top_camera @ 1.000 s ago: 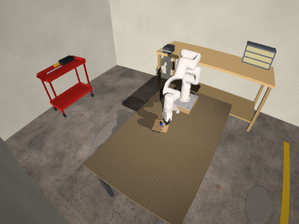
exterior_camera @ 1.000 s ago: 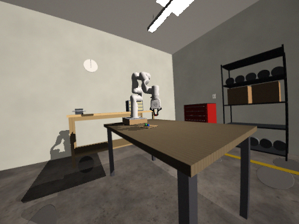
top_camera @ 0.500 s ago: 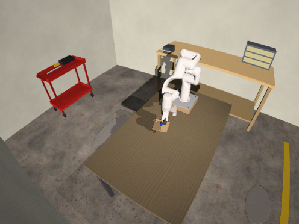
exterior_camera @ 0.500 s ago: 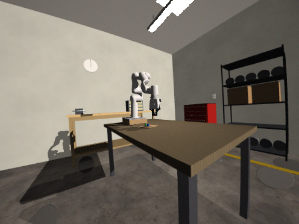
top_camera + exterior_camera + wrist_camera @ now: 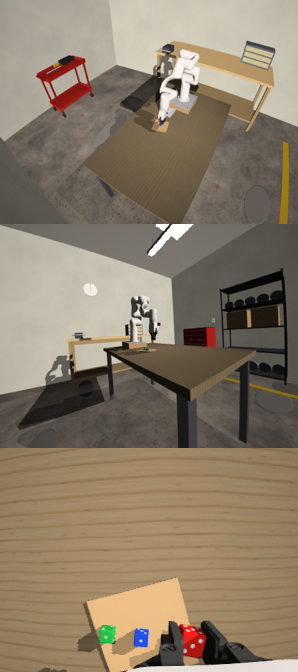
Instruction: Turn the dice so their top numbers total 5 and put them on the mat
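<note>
My hand is 110 mm above the blue die, 60 mm past it and 40 mm to the left of it. Round my hand: tan mat 120 mm below, 50 mm behind, 40 mm to the right; then red die 10 mm below; then green die 110 mm below, 100 mm behind, 30 mm to the right.
</note>
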